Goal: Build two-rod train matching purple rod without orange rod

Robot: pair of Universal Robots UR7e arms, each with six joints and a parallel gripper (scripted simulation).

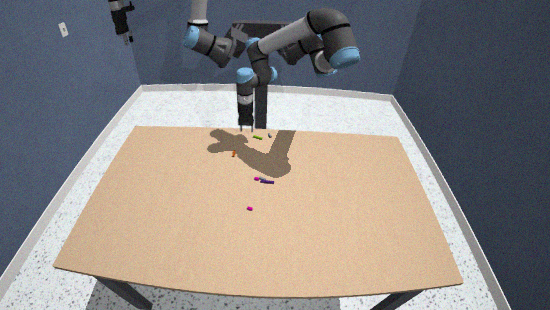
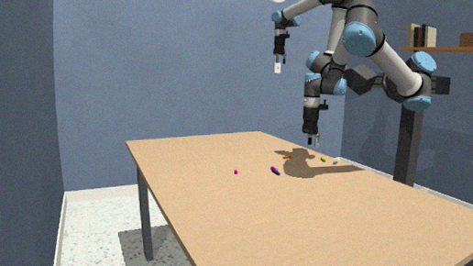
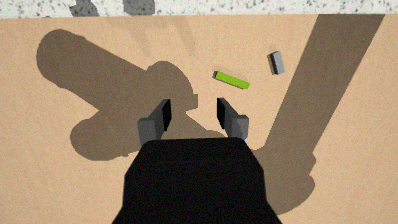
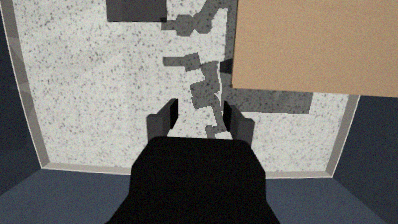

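Note:
Right now the lime rod is 1 cm behind my left hand, 6 cm to the left of it and 8 cm below it. From my left hand the other things lie so: orange rod (10 cm ahead, 8 cm to the right, 8 cm below); purple rod (30 cm ahead, 6 cm to the left, 8 cm below).

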